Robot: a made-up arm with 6 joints. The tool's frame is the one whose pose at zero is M. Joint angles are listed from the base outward.
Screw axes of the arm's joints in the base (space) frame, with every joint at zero. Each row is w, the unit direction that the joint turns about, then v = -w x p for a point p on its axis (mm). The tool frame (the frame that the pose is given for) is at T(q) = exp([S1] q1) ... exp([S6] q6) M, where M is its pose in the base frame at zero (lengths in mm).
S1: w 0 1 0 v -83 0 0
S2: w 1 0 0 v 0 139 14
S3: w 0 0 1 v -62 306 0
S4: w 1 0 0 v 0 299 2
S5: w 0 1 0 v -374 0 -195
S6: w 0 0 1 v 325 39 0
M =
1 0 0 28
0 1 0 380
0 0 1 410
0 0 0 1
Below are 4 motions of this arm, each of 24 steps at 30 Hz.
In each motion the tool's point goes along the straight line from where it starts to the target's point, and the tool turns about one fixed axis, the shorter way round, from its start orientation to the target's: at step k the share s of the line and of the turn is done. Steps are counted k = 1, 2, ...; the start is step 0. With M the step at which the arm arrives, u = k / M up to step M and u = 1 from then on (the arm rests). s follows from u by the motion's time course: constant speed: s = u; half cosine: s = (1 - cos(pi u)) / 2; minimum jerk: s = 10 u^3 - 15 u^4 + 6 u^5.
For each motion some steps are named. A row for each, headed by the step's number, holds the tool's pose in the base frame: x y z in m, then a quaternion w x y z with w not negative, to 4 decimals.
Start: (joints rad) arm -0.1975 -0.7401 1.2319 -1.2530 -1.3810 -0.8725
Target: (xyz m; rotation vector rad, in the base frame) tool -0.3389 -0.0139 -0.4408 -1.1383 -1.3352 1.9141
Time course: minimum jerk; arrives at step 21
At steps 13, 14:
13: -0.4312 0.0253 -0.3637 0.3569 -0.3239 -0.5040 0.7167
14: -0.4068 0.0150 -0.3840 0.3343 -0.3504 -0.5026 0.7162

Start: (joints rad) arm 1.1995 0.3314 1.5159 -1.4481 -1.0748 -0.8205
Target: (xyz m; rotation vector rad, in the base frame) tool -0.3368 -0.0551 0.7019 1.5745 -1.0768 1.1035
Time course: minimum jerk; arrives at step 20
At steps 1, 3, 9, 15, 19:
1: -0.2515 0.1824 0.7319 0.8057 0.4095 -0.3616 0.2288
3: -0.2536 0.1764 0.7312 0.7987 0.4168 -0.3646 0.2352
9: -0.2861 0.0860 0.7197 0.6806 0.5170 -0.4033 0.3269
15: -0.3280 -0.0305 0.7050 0.4951 0.6199 -0.4327 0.4282
19: -0.3367 -0.0548 0.7019 0.4524 0.6372 -0.4359 0.4465

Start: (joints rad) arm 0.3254 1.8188 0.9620 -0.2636 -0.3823 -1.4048
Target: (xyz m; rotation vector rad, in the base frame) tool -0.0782 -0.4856 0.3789 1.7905 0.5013 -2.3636
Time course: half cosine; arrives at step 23
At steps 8, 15, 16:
8: -0.2325 -0.4091 0.5335 0.3767 0.7533 0.1309 -0.5230
15: -0.1353 -0.4573 0.4361 0.1864 0.6683 0.1567 -0.7029
16: -0.1229 -0.4634 0.4237 0.1609 0.6537 0.1591 -0.7221

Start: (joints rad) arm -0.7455 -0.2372 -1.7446 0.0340 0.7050 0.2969
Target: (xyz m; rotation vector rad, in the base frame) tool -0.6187 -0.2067 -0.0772 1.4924 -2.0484 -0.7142
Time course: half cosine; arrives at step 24
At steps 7, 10, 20, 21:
7: -0.2235 -0.3473 0.2776 0.6584 0.4814 -0.3167 -0.4842
10: -0.3095 -0.3167 0.2004 0.5884 0.5152 -0.4303 -0.4508
20: -0.5858 -0.2184 -0.0477 0.2921 0.5518 -0.7266 -0.2868
21: -0.6000 -0.2134 -0.0604 0.2747 0.5506 -0.7382 -0.2764

